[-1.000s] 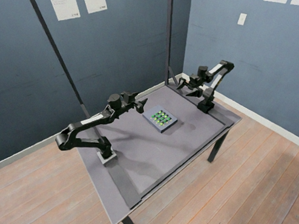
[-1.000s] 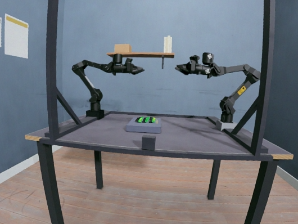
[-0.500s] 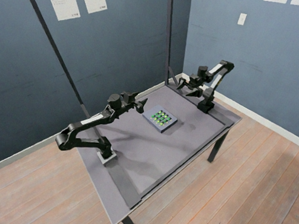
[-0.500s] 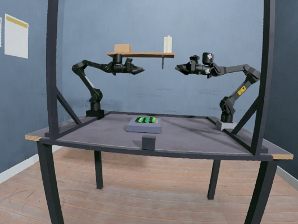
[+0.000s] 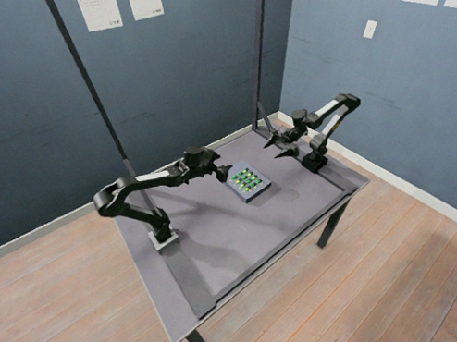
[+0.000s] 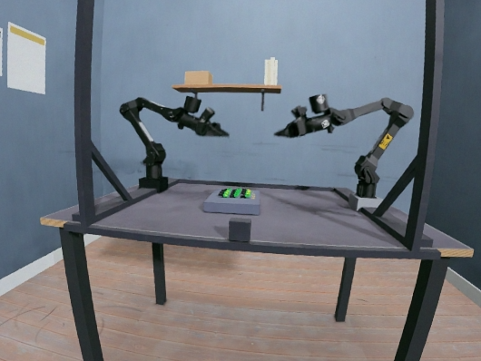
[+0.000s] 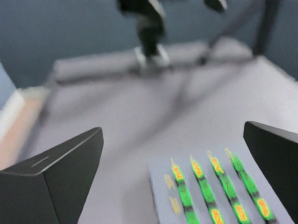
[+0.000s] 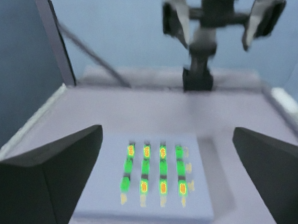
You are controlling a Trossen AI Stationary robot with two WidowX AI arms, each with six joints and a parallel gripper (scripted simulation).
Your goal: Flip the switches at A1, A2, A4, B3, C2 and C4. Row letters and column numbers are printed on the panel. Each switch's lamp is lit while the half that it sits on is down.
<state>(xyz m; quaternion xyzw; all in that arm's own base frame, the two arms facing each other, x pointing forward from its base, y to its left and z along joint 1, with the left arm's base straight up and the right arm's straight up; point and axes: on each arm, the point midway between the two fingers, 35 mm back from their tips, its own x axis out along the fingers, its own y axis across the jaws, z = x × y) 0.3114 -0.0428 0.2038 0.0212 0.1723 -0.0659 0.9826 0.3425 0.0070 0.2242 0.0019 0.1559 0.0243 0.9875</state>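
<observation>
My left hand is 22 cm above the switch A1, 13 cm to the left of it and 2 cm past it. From my left hand the other things lie so: switch C1 (22 cm below, 5 cm to the right, 3 cm behind); then switch C2 (22 cm below, 7 cm behind, 6 cm to the right); then switch B1 (22 cm below, 9 cm to the right, 3 cm behind).
</observation>
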